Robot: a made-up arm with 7 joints.
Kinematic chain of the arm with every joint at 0, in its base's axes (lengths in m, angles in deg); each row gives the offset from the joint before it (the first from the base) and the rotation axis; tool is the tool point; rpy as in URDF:
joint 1: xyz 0 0 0 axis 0.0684 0.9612 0.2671
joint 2: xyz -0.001 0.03 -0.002 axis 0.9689 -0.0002 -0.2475
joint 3: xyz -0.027 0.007 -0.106 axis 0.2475 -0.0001 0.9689
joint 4: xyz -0.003 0 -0.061 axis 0.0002 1 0
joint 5: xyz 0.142 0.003 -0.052 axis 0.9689 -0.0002 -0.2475
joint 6: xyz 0.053 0 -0.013 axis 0.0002 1 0
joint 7: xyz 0.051 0 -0.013 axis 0.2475 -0.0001 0.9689
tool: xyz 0 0 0 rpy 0 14.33 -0.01
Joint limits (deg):
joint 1: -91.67..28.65
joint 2: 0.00..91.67
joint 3: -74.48..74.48
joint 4: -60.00..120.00
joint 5: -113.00..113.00
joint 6: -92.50..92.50
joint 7: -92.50..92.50
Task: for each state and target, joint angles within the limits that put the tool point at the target. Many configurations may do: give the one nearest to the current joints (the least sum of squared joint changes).
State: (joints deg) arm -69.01 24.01 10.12 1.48 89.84 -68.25 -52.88
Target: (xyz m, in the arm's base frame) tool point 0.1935 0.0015 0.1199
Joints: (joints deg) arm -64.47 25.40 13.37 -30.14 81.70 -75.45 -52.88
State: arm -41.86 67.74 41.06 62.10 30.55 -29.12 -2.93
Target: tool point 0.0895 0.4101 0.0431
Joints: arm -17.11 68.83 74.48 49.47 19.09 -41.96 -2.93
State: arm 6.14 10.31 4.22 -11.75 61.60 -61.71 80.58
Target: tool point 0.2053 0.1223 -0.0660
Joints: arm -5.51 21.53 28.20 -24.39 56.76 -58.81 80.58
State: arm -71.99 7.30 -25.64 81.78 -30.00 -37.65 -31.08
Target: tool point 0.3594 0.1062 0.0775
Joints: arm -77.07 37.68 -7.73 42.91 -29.53 -63.43 -31.08
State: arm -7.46 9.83 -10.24 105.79 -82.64 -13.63 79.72
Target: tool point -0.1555 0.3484 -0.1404
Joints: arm 3.26 46.82 -16.02 120.00 -96.35 -65.44 79.72
